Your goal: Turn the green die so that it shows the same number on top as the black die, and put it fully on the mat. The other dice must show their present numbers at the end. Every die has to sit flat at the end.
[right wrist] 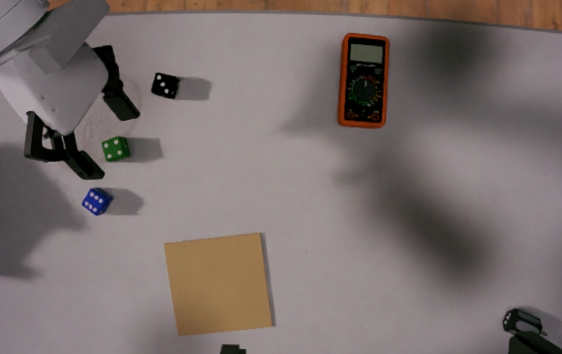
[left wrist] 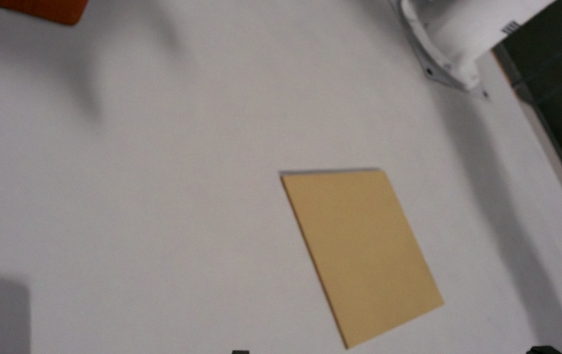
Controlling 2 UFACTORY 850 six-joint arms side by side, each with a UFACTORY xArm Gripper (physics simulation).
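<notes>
The green die [right wrist: 116, 149] sits on the table with four dots on top. My left gripper [left wrist: 392, 351] [right wrist: 114, 146] is open, its fingers on either side of that die as seen from the right wrist; their height is unclear. The black die [right wrist: 164, 85] lies behind it and seems to show three; its dots are small. The blue die [right wrist: 97, 201] lies in front, showing six. The tan mat [left wrist: 360, 255] [right wrist: 218, 285] bears no die. My right gripper [right wrist: 381, 348] is open above the table, to the right of the mat. No dice show in the left wrist view.
An orange multimeter [left wrist: 42, 10] [right wrist: 364, 80] lies toward the back of the table. A small black object [right wrist: 521, 320] lies by a right fingertip. A white arm base [left wrist: 450, 40] stands at the upper right of the left wrist view. The table's back edge borders a wooden floor.
</notes>
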